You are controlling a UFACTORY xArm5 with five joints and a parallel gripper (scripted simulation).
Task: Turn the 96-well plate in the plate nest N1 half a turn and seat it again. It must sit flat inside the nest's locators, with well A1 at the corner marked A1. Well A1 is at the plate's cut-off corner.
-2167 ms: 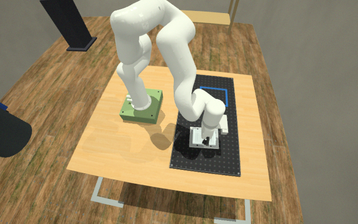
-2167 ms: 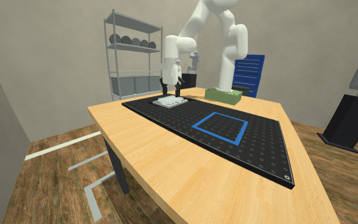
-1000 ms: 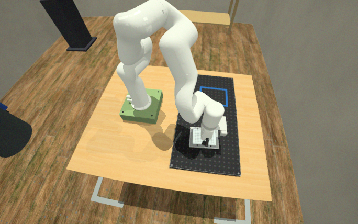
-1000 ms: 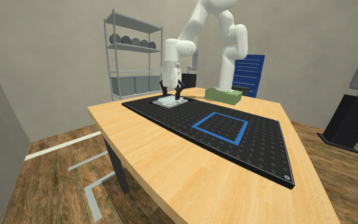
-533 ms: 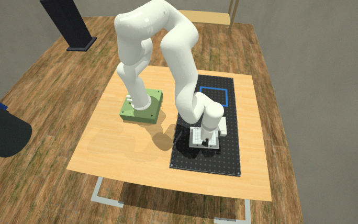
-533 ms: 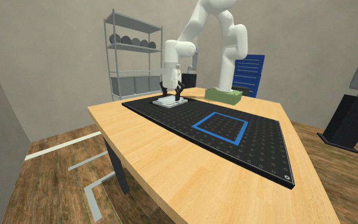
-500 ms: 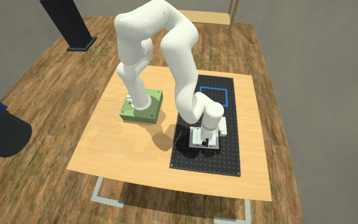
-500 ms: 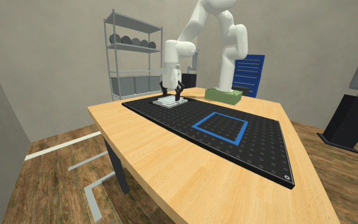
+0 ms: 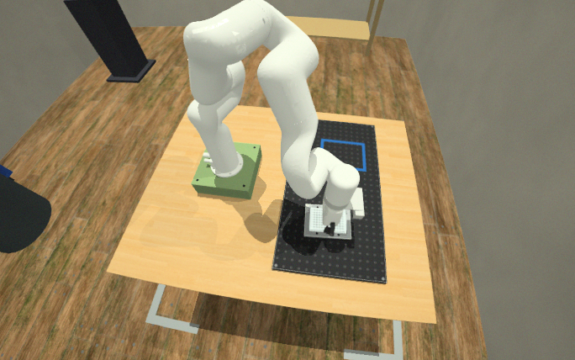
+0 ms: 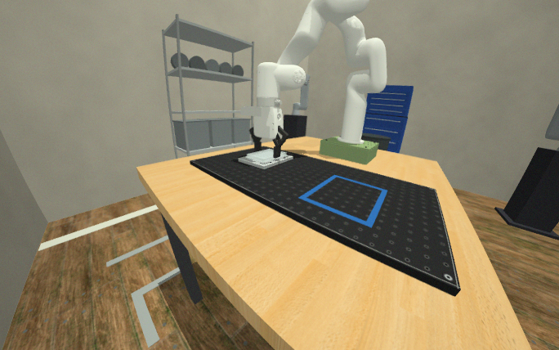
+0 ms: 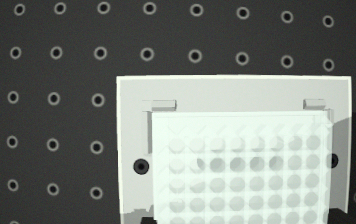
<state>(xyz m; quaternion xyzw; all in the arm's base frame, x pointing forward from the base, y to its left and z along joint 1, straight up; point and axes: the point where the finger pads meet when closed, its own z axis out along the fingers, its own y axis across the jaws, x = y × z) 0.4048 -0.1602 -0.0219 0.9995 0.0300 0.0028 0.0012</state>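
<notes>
Now: the white 96-well plate 1 cm below my hand. The rest, counted from my hand: plate nest N1 (2 cm below).
</notes>
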